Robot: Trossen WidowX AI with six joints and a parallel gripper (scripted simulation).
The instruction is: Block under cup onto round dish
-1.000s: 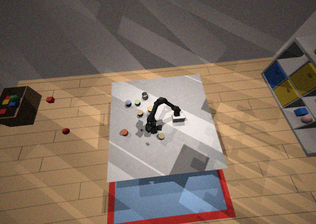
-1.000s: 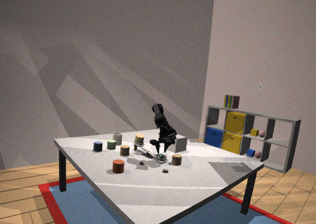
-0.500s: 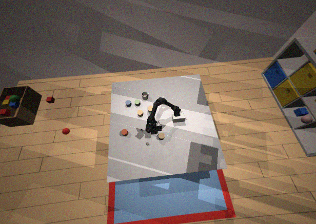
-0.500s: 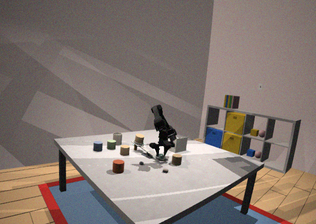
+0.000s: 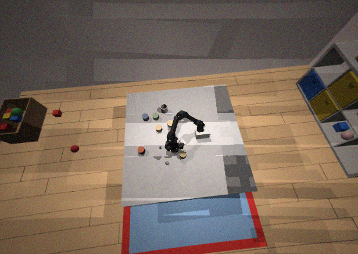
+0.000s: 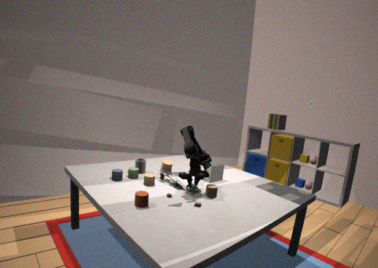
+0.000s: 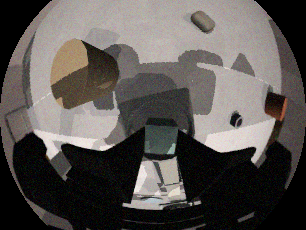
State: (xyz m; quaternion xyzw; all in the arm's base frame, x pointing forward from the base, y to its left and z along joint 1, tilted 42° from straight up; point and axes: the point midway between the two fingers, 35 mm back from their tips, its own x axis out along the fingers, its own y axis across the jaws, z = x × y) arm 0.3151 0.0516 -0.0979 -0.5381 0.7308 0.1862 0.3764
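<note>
My gripper tip is 1 cm past the small balance, 13 cm to the left of it and 1 cm above it. Round my gripper tip: grey-green block (1 cm above); dark ring (15 cm ahead, 5 cm to the right, 3 cm below); red-brown cup (34 cm ahead, 8 cm to the right).
</note>
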